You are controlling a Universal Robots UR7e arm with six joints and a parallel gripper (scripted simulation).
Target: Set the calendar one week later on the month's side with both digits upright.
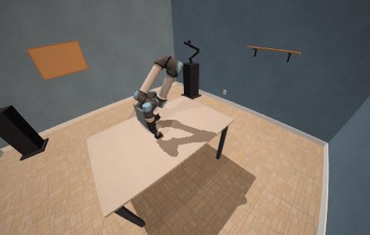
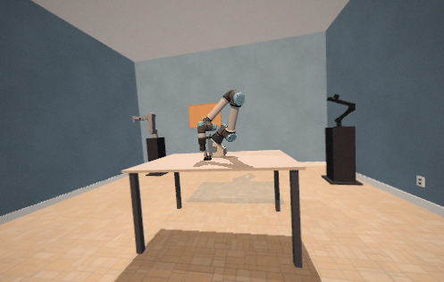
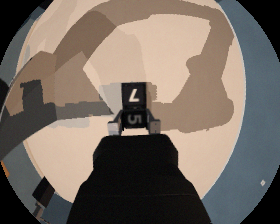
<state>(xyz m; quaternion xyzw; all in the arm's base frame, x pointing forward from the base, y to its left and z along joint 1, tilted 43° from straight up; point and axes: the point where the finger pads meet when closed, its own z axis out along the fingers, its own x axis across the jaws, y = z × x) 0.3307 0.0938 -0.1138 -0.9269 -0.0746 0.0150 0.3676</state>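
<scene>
Right now my hand is 10 mm above the dark calendar cube. Round my hand: calendar tray (20 mm to the left, 40 mm below).
</scene>
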